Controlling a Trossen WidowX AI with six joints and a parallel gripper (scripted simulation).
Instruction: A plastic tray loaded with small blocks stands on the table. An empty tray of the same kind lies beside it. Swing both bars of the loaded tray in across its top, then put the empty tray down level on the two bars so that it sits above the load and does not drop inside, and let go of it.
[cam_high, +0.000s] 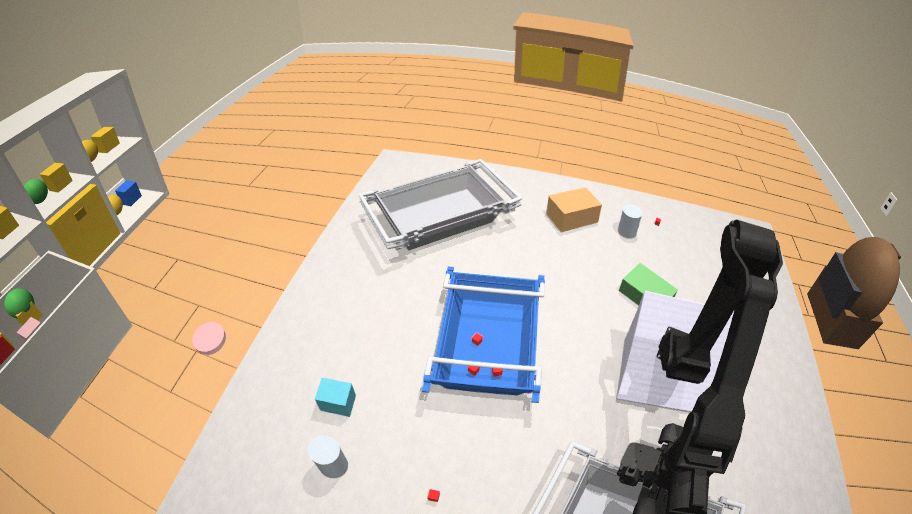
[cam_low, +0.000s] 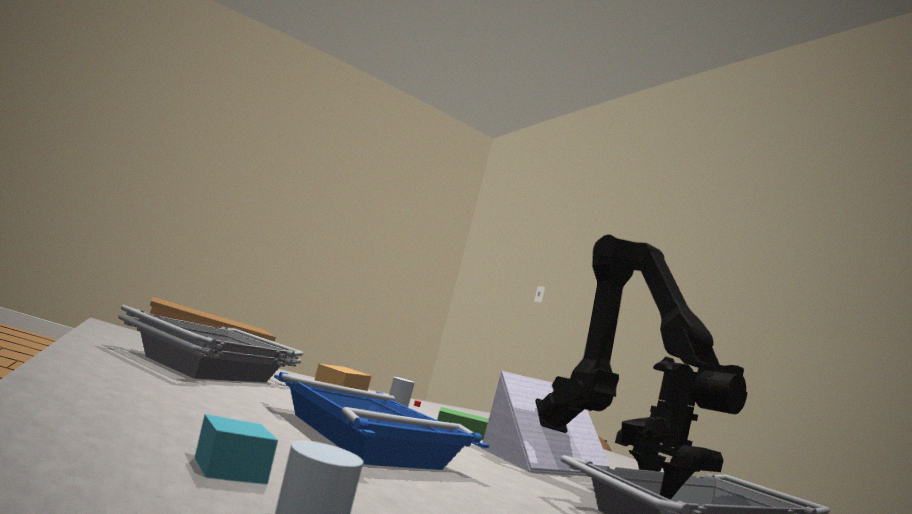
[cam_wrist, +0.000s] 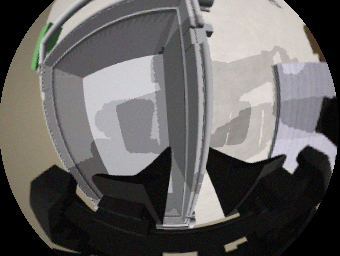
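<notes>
Now: the grey plastic tray 80 mm to the left of my gripper tip, 30 mm above it and 10 mm ahead of it. Round my gripper tip: orange box 680 mm to the right, 330 mm ahead, 20 mm above; then teal cube 590 mm ahead, 30 mm to the left, 10 mm above.
</notes>
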